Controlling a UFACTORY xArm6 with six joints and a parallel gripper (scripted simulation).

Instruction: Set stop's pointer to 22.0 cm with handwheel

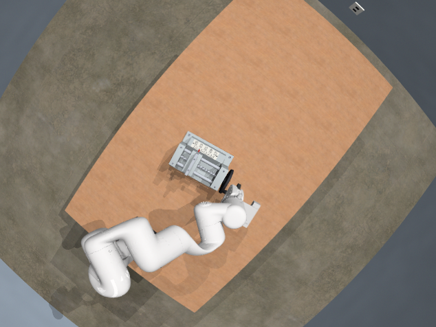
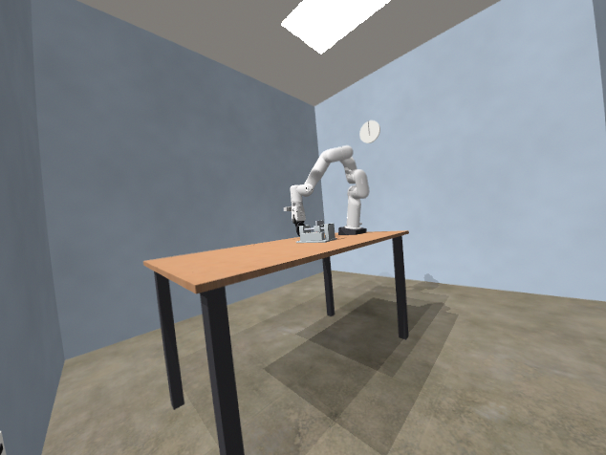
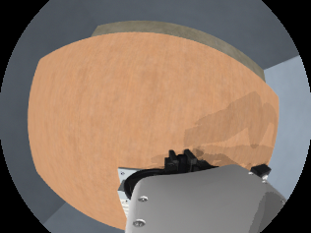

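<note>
Now: the handwheel 2 cm to the left of my hand.
</note>
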